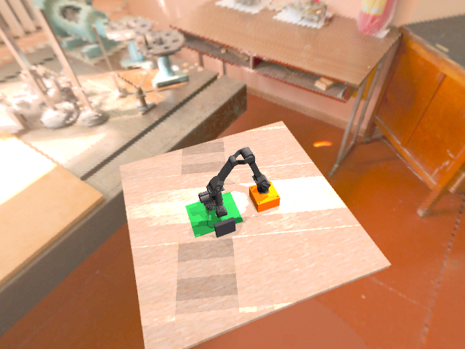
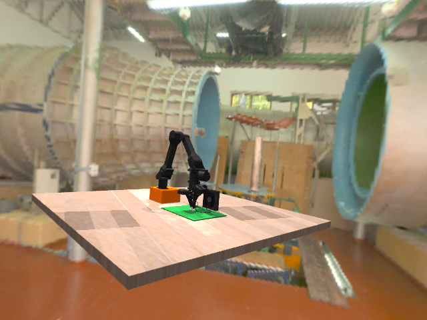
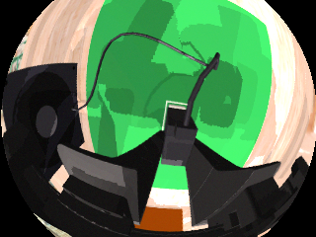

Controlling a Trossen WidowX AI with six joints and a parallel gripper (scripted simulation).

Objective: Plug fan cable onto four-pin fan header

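My gripper tip is 10 mm short of the black plug and 10 mm below it. From my gripper tip the other things lie so: fan header 10 mm ahead, 30 mm below; green board 40 mm ahead, 10 mm to the right, 40 mm below; fan 20 mm behind, 130 mm to the left, 30 mm above.
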